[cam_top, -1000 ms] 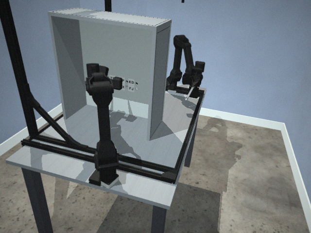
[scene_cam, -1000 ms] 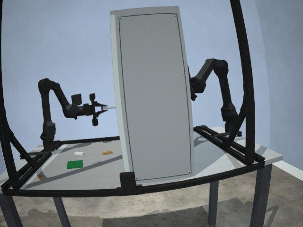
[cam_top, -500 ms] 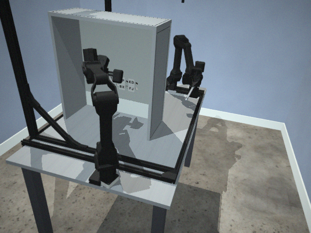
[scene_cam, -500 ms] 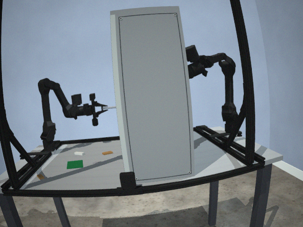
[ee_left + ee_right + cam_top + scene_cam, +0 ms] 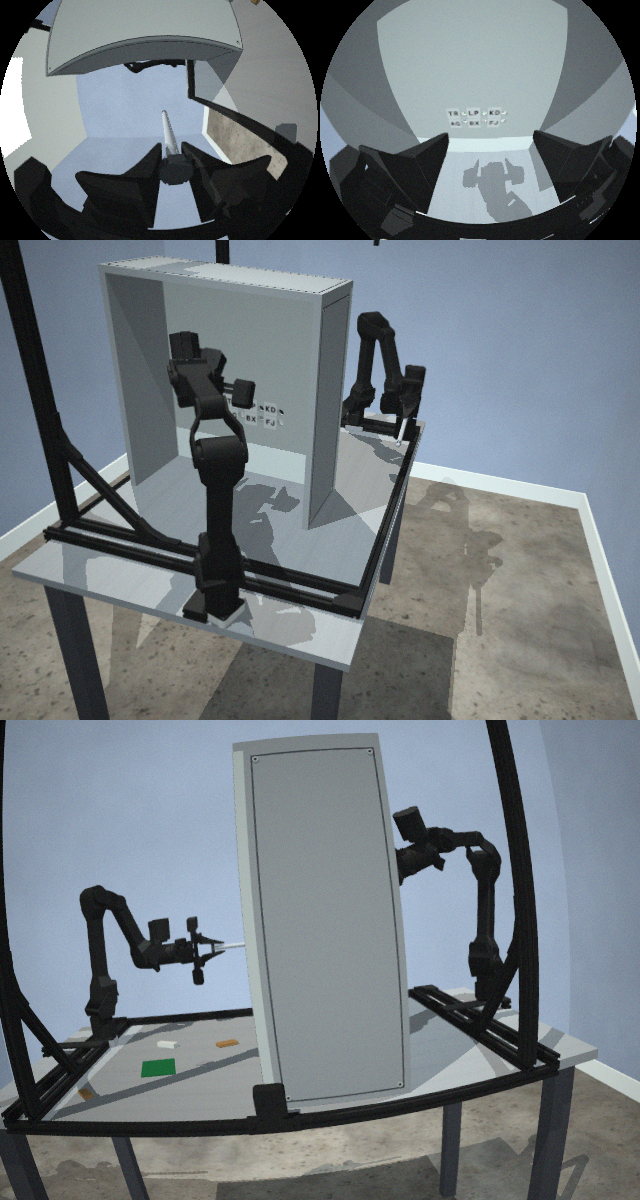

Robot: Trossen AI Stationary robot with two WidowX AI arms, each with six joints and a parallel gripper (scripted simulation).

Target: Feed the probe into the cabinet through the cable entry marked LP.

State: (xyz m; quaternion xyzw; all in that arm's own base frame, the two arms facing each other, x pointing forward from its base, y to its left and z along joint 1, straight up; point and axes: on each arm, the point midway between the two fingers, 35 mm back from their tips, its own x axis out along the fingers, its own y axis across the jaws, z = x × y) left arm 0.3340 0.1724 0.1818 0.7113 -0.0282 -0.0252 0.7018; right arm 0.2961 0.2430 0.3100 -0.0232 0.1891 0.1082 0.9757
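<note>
My left gripper is now 1 cm short of the rod and 10 cm to the left of it. The rest, counted from my left hand: white block 26 cm behind, 11 cm to the left, 20 cm below; then green patch 43 cm behind, 10 cm to the left, 20 cm below; then LP label 41 cm behind, 16 cm to the right, 1 cm above.
</note>
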